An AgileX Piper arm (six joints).
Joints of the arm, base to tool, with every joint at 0 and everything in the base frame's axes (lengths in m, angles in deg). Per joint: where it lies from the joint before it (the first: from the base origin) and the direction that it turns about. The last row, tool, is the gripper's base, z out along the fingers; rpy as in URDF.
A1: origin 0 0 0.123 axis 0 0 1
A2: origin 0 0 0 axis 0 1 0
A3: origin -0.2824 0 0.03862 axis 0 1 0
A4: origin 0.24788 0 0.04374 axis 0.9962 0 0.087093
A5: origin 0 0 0 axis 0 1 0
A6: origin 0.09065 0 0.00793 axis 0.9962 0 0.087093
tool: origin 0 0 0 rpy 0 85 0
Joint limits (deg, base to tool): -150..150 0..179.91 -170..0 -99.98..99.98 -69.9..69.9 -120..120
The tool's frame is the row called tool.
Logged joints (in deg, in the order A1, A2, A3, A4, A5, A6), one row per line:
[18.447 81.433 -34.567 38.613 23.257 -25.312]
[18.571 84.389 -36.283 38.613 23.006 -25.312]
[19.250 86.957 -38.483 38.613 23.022 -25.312]
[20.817 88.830 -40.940 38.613 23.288 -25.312]
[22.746 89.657 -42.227 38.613 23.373 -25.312]
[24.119 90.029 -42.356 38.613 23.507 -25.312]
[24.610 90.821 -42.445 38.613 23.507 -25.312]
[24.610 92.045 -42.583 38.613 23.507 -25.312]
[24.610 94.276 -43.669 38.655 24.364 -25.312]
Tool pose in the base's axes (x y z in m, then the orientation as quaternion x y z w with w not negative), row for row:
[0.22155 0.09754 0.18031 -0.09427 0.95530 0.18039 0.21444]
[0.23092 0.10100 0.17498 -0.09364 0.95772 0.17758 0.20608]
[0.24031 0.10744 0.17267 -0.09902 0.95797 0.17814 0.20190]
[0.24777 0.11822 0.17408 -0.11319 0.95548 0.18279 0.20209]
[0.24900 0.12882 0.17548 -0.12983 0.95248 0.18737 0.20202]
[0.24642 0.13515 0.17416 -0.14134 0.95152 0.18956 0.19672]
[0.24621 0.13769 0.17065 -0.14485 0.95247 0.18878 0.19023]
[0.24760 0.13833 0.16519 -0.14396 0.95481 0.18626 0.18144]
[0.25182 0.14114 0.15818 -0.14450 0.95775 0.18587 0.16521]
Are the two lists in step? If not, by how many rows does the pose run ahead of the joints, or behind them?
They are in step.
